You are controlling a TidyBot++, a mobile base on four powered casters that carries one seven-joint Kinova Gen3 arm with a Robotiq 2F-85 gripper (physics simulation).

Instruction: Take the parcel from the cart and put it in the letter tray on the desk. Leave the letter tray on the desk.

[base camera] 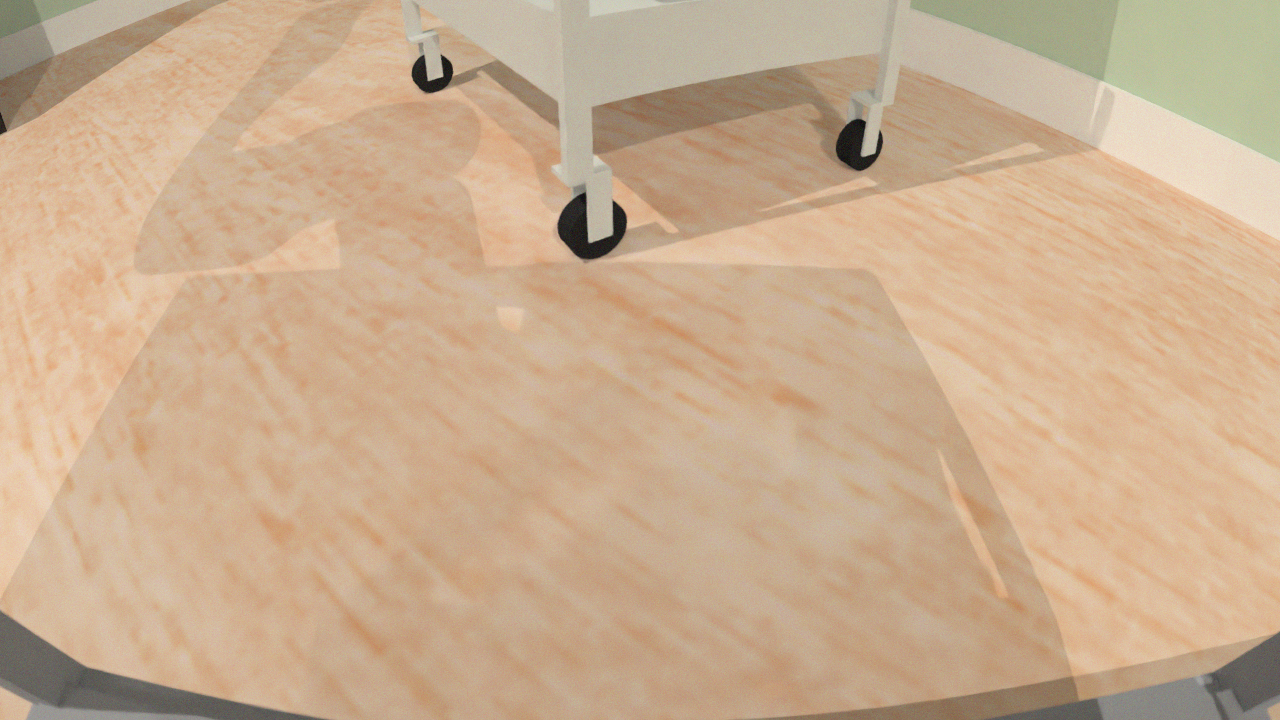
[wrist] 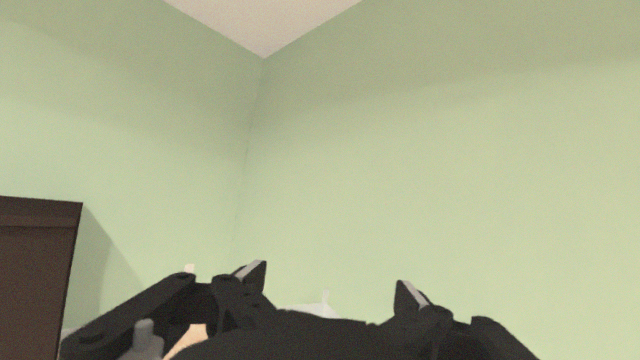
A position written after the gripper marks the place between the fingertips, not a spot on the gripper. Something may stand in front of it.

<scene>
In view: the gripper [wrist: 328, 285] and a dark brown cabinet [wrist: 46, 230].
</scene>
